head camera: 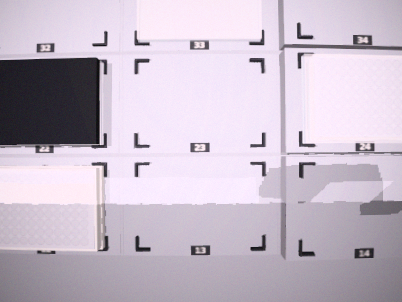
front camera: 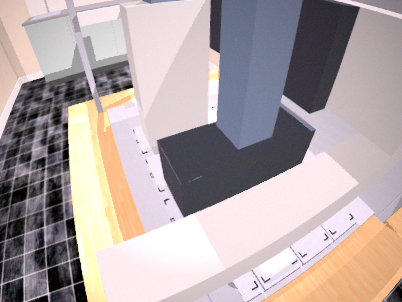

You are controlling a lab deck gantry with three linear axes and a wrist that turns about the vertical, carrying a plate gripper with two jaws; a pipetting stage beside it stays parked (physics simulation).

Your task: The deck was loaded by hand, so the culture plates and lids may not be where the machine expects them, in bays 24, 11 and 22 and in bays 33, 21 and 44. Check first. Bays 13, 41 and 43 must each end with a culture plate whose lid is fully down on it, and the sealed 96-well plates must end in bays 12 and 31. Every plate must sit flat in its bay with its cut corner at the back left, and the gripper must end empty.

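Places are measured from the robot's base along level axes (x ahead, y left, z up), in centimetres.
Where they show: robot's base at its link origin: (front camera: 134,130).
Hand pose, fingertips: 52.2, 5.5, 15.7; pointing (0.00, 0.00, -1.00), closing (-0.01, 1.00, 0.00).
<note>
Each offset is from my fingertips to the top centre of the thing, as dx, dy, dz. "*": to the spot under its first point.
The gripper's dark body (front camera: 235,167) hangs low over the deck in the front view; its jaws are hidden. A pale plate with a round-well pattern @[+3.4, +9.5, -12.8] (head camera: 355,97) lies in bay 24. A black-topped plate @[-29.4, +9.5, -14.0] (head camera: 47,100) with a pale rim lies in bay 22, cut off at the left. A pale patterned plate @[-29.4, -1.2, -14.3] (head camera: 47,225) lies in bay 12. A smooth pale plate or lid @[* -12.9, +17.9, -14.9] (head camera: 200,19) shows partly in bay 33. Bay 13 @[* -13.0, -2.7, -15.7] (head camera: 200,220) and bay 23 @[* -12.9, +9.2, -15.7] (head camera: 200,105) hold no plate. Lids on the plates and cut corners cannot be made out.
A wide pale beam (front camera: 165,255) crosses the front view and hides much of the deck. A blue-grey column (front camera: 257,70) rises from the gripper body. A pale upright panel (front camera: 170,70) stands behind. A white plate (front camera: 277,265) shows in front of the beam.
</note>
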